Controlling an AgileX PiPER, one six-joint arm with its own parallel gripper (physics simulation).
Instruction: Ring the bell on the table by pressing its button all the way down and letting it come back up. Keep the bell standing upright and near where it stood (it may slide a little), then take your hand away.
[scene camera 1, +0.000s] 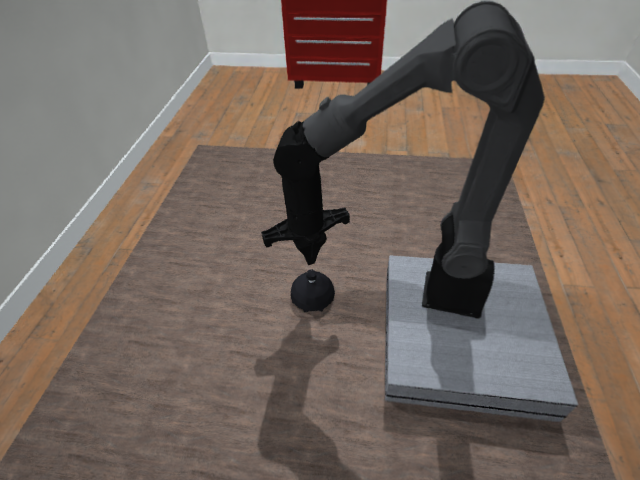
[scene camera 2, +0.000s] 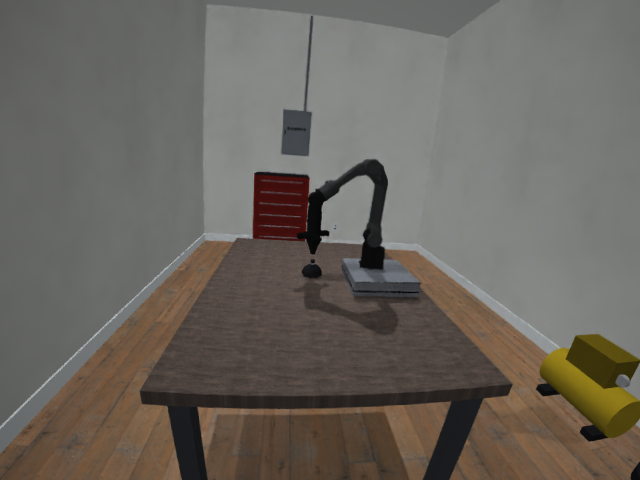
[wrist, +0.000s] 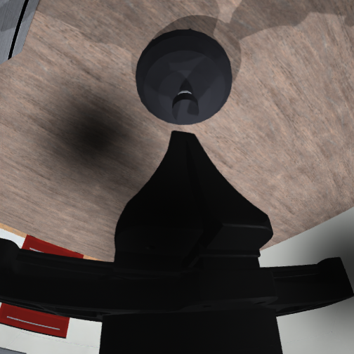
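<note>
A dark, dome-shaped bell (scene camera 1: 312, 294) (scene camera 2: 311, 271) (wrist: 183, 65) stands upright on the brown table (scene camera 1: 180, 248) (scene camera 2: 248, 341). Its small button (scene camera 1: 311, 275) (scene camera 2: 312, 261) (wrist: 185, 104) sticks up from the top, with a light stem showing under the cap, so it is up. My gripper (scene camera 1: 310, 262) (scene camera 2: 312, 252) (wrist: 180, 144) is shut with nothing between its fingers and points straight down. Its tips hang a little above the button, with a small gap in both scene views. In the wrist view the tips are apart from the button.
A grey slab (scene camera 1: 475, 356) (scene camera 2: 385, 285) carries the arm's base to the right of the bell in the scene views. A red drawer cabinet (scene camera 1: 336, 51) (scene camera 2: 280, 209) stands on the floor behind the table. A yellow machine (scene camera 2: 586, 387) stands at the lower right.
</note>
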